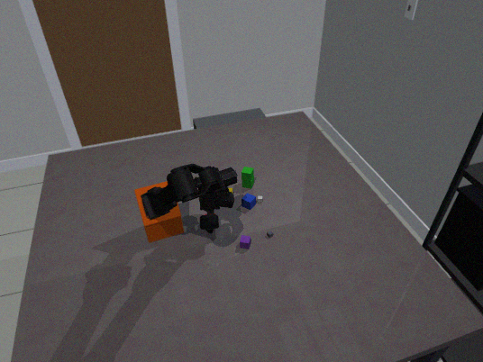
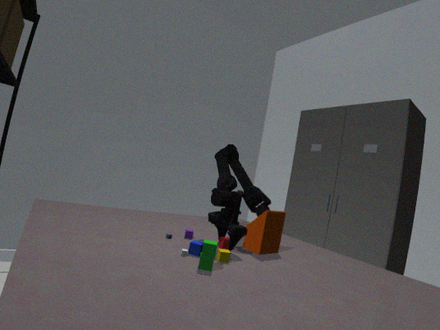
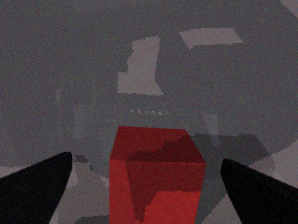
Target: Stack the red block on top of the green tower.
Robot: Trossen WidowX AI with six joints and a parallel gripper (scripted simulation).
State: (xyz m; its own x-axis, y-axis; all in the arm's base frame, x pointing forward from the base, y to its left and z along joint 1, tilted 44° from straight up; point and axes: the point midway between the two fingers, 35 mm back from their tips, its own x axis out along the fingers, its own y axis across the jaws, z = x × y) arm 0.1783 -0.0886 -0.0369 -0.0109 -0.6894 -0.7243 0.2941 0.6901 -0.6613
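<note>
Now: gripper tip 1 cm below the red block. From my gripper tip the other things lie so: blue block 17 cm ahead, 4 cm to the left, 1 cm above; then purple block 8 cm ahead, 14 cm to the right, 1 cm above; then yellow block 11 cm ahead, 11 cm to the left, 1 cm above.
</note>
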